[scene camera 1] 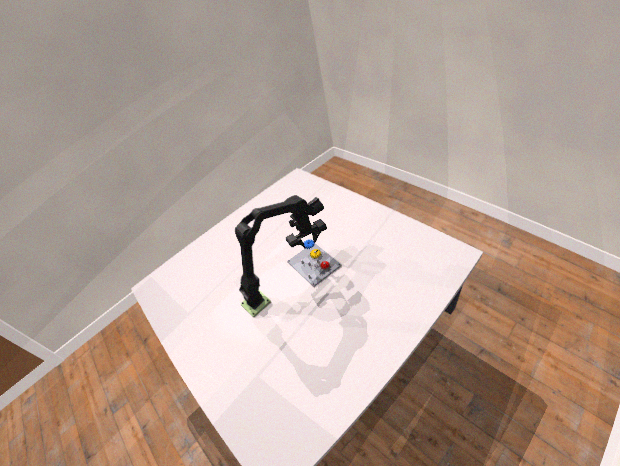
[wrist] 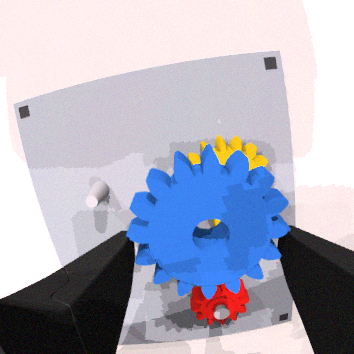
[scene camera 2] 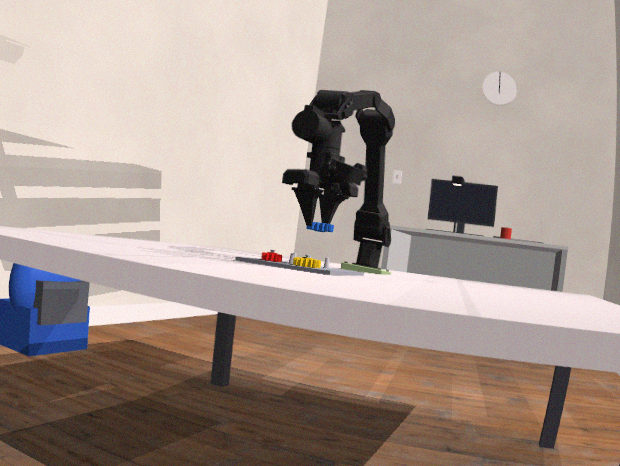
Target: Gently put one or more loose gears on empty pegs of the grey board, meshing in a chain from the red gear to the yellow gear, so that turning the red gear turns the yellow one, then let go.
Path:
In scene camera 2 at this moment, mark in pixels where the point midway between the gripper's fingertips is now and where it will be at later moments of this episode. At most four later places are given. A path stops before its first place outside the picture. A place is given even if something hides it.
My gripper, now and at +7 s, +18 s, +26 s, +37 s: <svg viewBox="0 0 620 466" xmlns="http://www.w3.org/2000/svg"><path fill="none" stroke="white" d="M317 227L292 244L290 247L289 252L289 254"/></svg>

